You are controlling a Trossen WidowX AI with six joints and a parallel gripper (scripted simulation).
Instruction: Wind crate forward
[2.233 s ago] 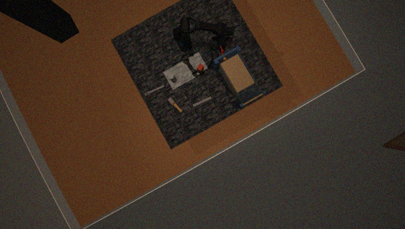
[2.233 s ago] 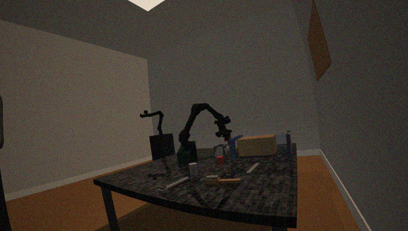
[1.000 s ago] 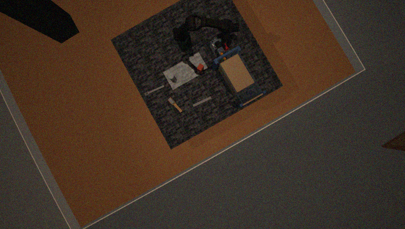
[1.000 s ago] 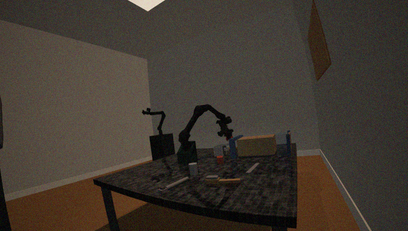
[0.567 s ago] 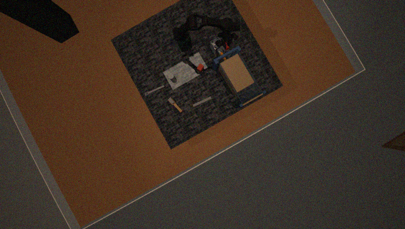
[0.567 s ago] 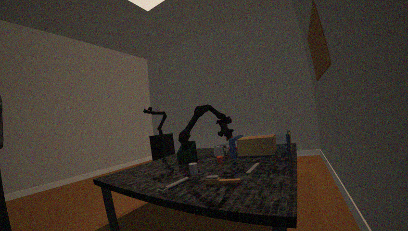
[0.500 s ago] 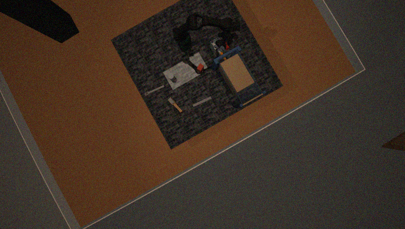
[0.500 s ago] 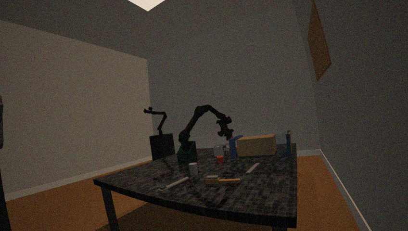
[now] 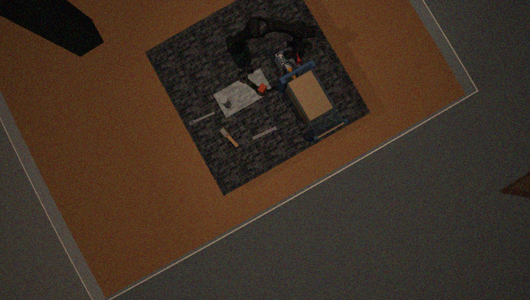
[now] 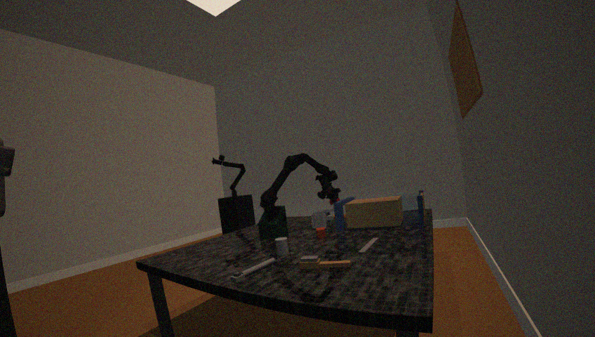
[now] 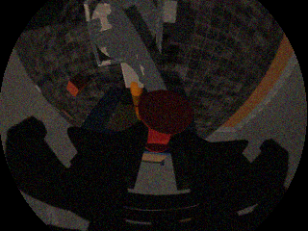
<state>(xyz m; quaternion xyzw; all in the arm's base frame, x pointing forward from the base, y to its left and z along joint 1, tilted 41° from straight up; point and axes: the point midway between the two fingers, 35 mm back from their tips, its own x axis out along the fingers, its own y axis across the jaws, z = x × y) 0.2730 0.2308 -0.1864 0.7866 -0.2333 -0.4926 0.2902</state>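
The winch handle lies 50 mm behind my gripper tip, 30 mm below it and 20 mm to the right of it. From my gripper tip the other things lie so: red grip 20 mm behind; then blue steel frame 60 mm ahead, 50 mm to the right, 20 mm below; then winch 120 mm behind, 100 mm below, 60 mm to the right.
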